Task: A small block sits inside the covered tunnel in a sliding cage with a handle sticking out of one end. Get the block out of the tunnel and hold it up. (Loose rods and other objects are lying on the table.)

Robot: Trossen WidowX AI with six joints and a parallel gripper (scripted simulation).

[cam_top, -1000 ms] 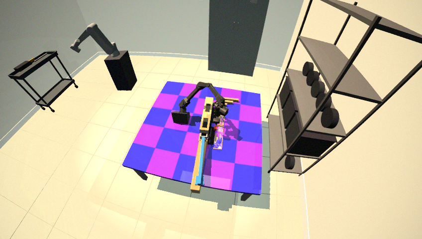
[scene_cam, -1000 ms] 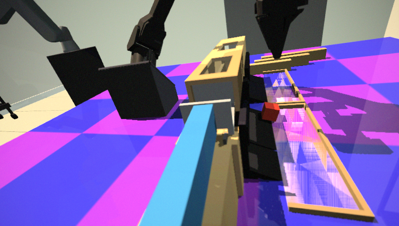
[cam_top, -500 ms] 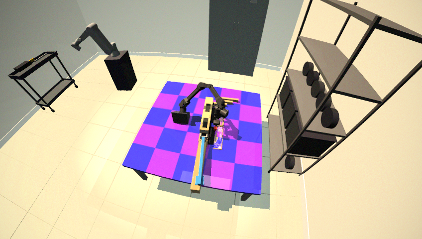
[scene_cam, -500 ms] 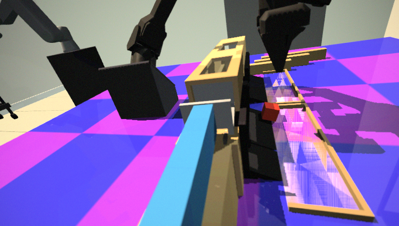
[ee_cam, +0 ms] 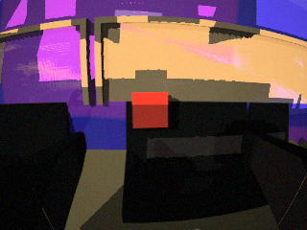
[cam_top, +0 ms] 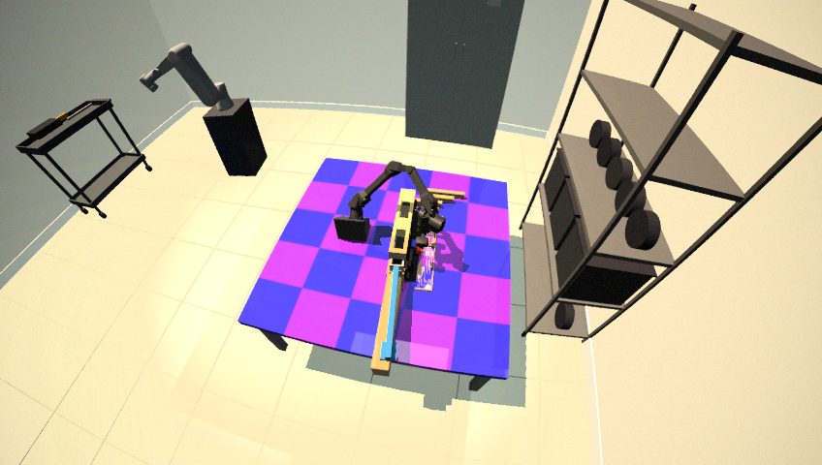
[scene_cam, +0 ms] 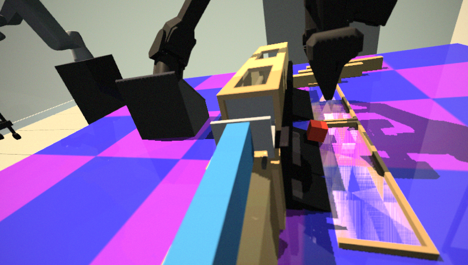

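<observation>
Now: the small red block 8 cm below my gripper tip, 1 cm to the left of it and 1 cm behind it. Also, from my gripper tip: tan tunnel 14 cm to the right, 9 cm behind, 3 cm below.
</observation>
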